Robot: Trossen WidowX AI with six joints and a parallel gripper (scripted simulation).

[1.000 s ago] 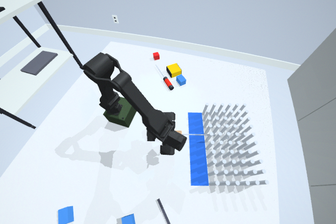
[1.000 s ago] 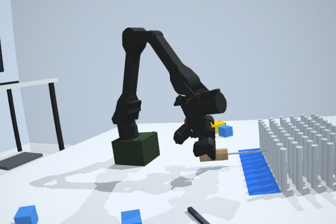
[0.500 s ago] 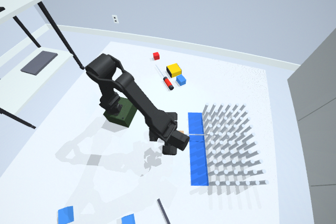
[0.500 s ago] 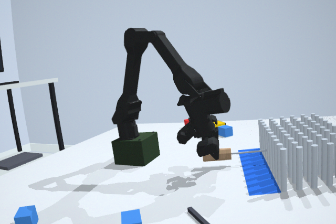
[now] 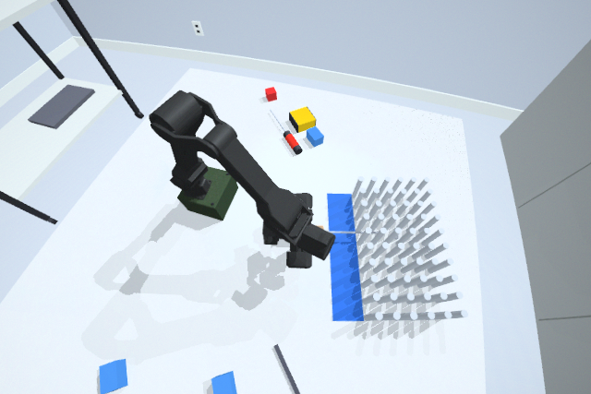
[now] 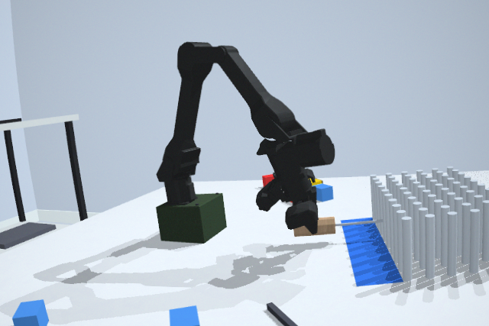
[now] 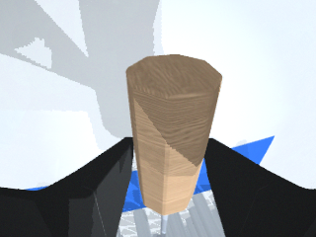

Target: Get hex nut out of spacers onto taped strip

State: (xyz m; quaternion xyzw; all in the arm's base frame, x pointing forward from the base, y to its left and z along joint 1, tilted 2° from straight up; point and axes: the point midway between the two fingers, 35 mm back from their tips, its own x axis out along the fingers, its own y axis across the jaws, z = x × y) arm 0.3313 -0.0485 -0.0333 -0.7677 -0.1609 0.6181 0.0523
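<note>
The blue taped strip is 110 mm ahead of my gripper tip, 20 mm to the right of it and 40 mm below it. The rest, counted from my gripper tip: wooden-handled tool 100 mm ahead, 20 mm to the left; then hex nut 260 mm ahead, 50 mm to the left, 30 mm below; then yellow block 110 mm behind, 450 mm to the left, 10 mm below.
</note>
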